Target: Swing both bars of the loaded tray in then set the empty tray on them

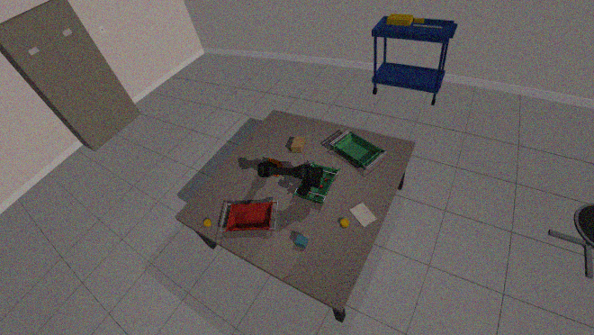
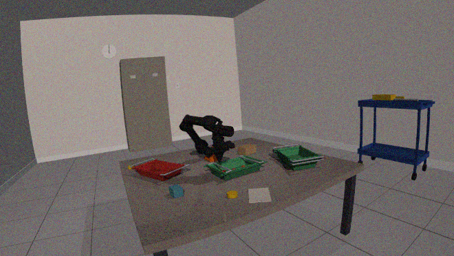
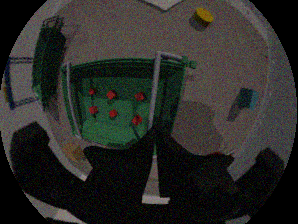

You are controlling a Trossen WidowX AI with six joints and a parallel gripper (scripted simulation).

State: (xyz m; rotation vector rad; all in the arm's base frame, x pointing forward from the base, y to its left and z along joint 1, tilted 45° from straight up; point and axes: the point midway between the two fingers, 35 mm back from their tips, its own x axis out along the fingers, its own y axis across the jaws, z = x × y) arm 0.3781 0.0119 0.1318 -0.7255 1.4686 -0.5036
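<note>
Now: the red tray 260 mm behind my gripper tip, 320 mm to the right of it and 40 mm below it. Round my gripper tip: white card: 350 mm ahead, 40 mm to the left, 90 mm below; teal block: 120 mm ahead, 300 mm to the right, 70 mm below; tan box: 350 mm behind, 380 mm to the left, 60 mm below.
</note>
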